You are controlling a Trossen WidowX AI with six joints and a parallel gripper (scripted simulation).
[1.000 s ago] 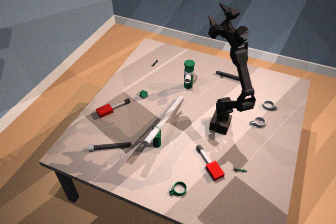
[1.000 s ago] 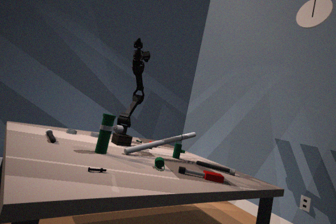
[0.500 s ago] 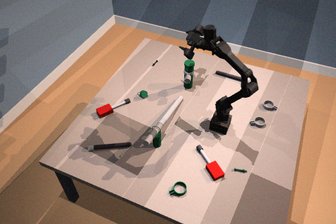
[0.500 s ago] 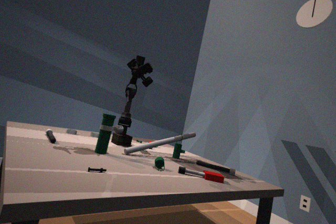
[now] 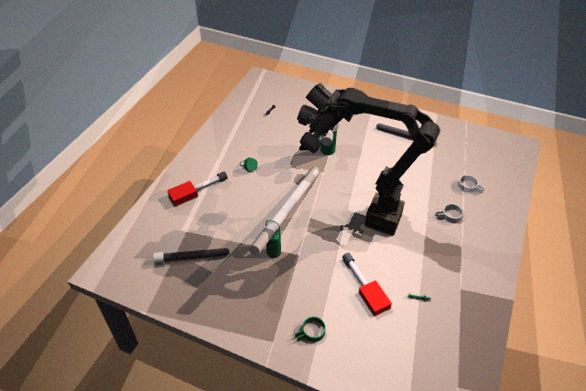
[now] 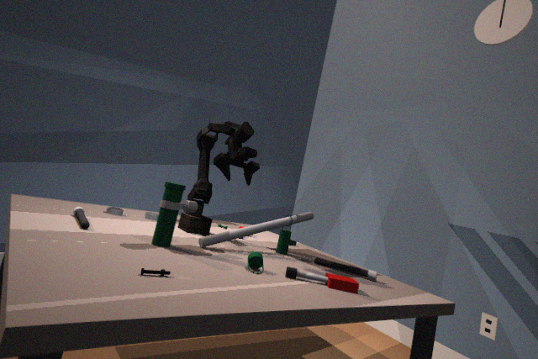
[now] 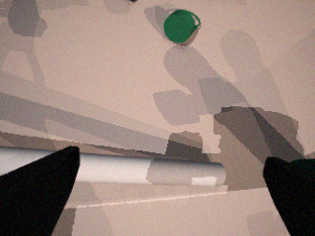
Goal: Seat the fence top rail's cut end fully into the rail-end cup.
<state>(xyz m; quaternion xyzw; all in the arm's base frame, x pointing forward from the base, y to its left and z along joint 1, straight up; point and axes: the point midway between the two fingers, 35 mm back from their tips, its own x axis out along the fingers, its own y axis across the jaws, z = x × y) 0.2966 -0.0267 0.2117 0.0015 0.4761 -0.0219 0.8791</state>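
The grey brace band lies 30 mm behind my gripper tip, 210 mm to the right of it and 120 mm below it. From my gripper tip the other things lie so: green bolt (470 mm behind, 300 mm to the left, 240 mm below); short green post (10 mm ahead, 290 mm to the left, 150 mm below).
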